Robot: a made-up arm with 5 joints.
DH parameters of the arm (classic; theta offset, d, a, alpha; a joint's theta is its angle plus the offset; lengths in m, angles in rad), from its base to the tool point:
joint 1: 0 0.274 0 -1.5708
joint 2: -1.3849 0 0.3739 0
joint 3: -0.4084 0 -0.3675 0
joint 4: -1.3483 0 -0.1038 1.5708
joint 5: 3.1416 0.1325 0 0
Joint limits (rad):
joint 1: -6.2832..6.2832
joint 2: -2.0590..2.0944
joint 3: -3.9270..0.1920
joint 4: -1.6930..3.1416
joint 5: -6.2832..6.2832
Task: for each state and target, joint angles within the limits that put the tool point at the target. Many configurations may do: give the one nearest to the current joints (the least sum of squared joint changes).
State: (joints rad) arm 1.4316 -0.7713 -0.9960 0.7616 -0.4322
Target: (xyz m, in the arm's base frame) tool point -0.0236 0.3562 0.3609
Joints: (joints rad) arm 1.6370 -0.4250 -0.5076 0.8902 -0.4322
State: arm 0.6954 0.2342 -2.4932 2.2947 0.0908
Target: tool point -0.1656 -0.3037 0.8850
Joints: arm 1.0716 -0.8201 -2.9560 2.4461 0.0908
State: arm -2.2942 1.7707 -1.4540 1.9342 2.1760
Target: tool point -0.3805 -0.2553 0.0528
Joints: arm -2.5506 1.0159 -1.5505 2.2133 2.1760
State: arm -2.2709 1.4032 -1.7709 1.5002 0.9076
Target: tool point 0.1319 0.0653 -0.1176
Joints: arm -2.6819 2.0822 -0.9696 1.6165 0.9076
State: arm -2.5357 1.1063 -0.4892 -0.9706 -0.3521
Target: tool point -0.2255 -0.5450 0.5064
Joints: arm -1.9631 0.3463 -1.0512 -1.0905 -0.3521
